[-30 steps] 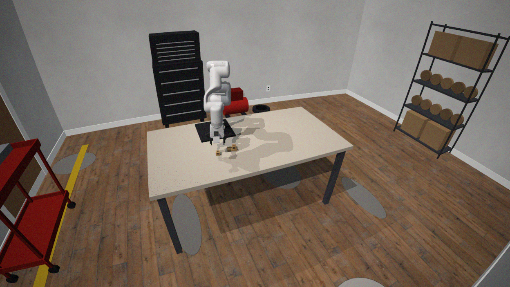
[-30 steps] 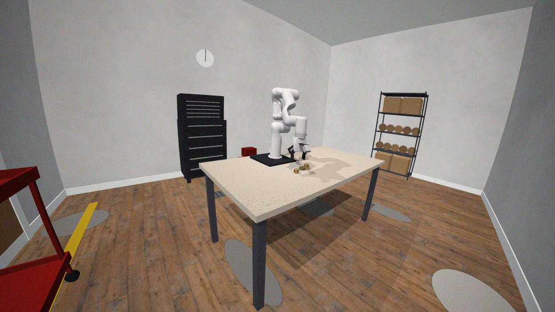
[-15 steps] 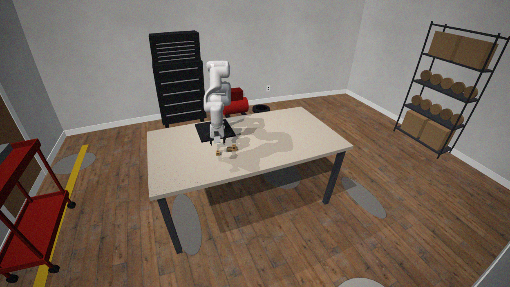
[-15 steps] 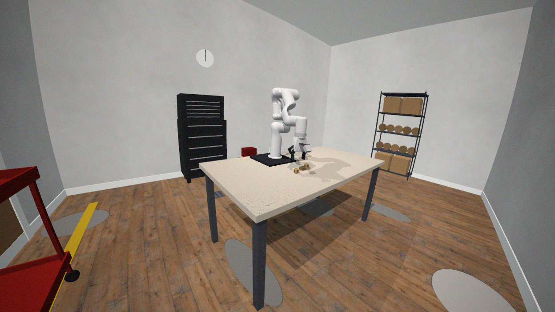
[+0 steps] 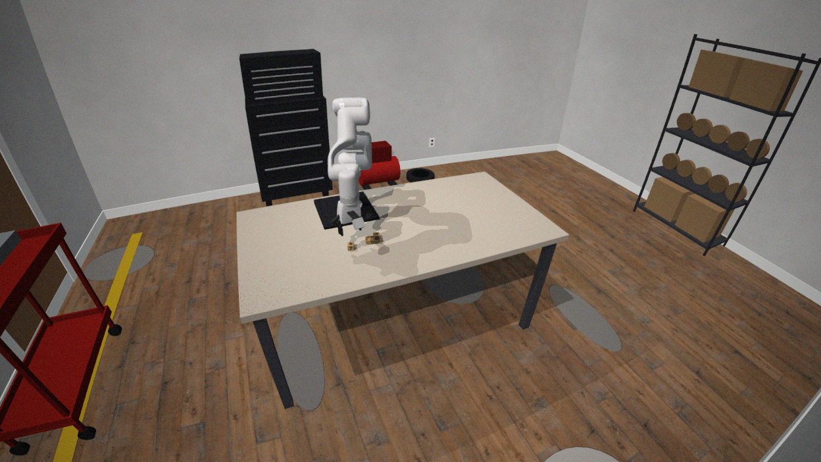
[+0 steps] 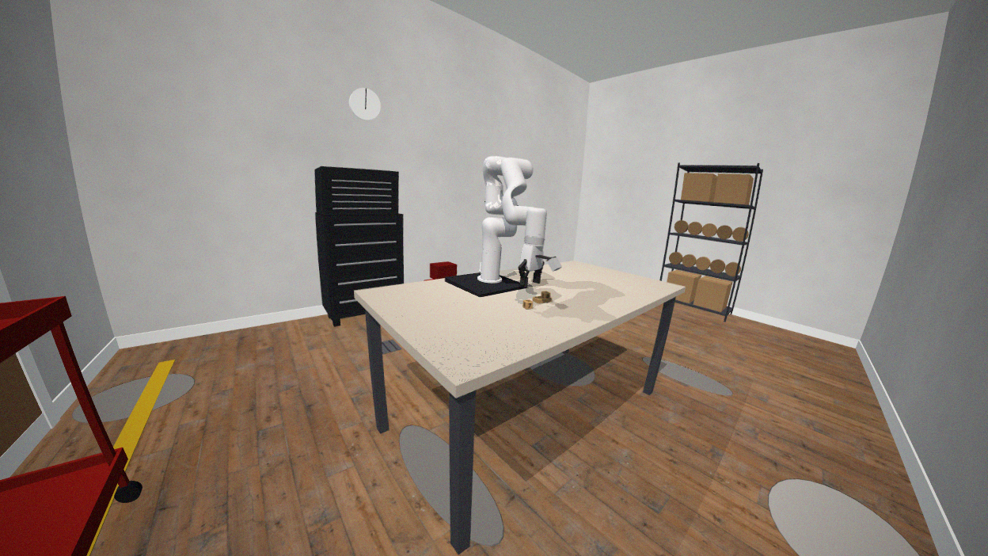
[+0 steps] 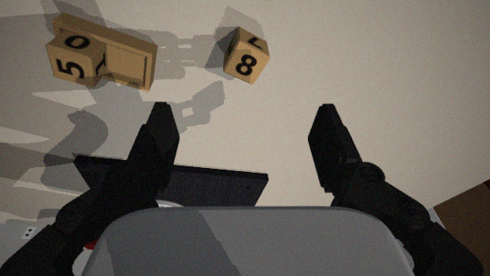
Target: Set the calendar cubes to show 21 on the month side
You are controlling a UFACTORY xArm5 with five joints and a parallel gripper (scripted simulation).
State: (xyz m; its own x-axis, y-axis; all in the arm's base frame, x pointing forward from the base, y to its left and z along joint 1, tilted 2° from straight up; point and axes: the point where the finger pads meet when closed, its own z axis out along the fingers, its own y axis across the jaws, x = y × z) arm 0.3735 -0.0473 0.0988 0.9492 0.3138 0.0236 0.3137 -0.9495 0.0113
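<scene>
The wooden digit cube lies 90 mm below my hand. Round my hand: wooden tray 40 mm behind, 110 mm to the left, 100 mm below.
</scene>
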